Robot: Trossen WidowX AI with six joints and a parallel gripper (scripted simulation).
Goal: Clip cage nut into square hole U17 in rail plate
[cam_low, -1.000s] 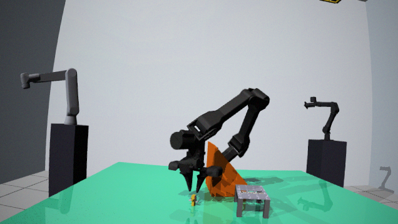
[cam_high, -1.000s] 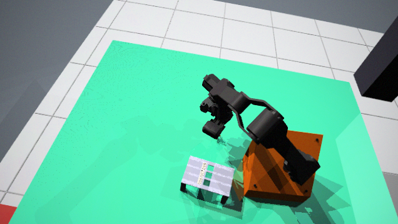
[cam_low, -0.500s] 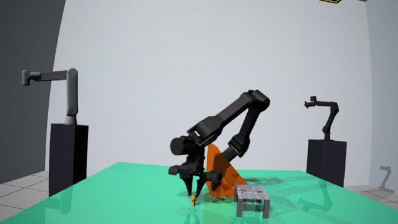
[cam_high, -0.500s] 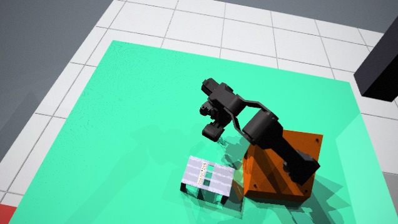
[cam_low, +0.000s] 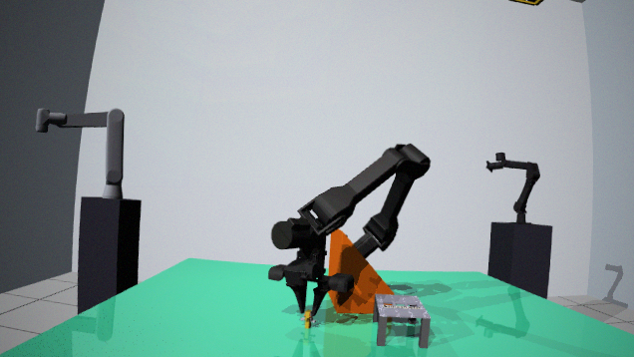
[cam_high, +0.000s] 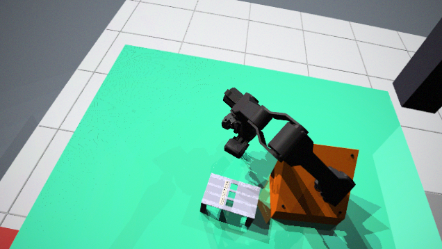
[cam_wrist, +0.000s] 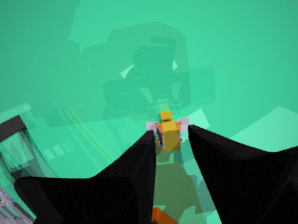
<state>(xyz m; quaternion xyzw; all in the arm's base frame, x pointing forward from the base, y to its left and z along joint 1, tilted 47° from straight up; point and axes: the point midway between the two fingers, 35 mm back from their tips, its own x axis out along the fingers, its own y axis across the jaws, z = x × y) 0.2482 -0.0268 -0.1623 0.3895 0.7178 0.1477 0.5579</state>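
The yellow cage nut is 1 cm below my gripper tip.
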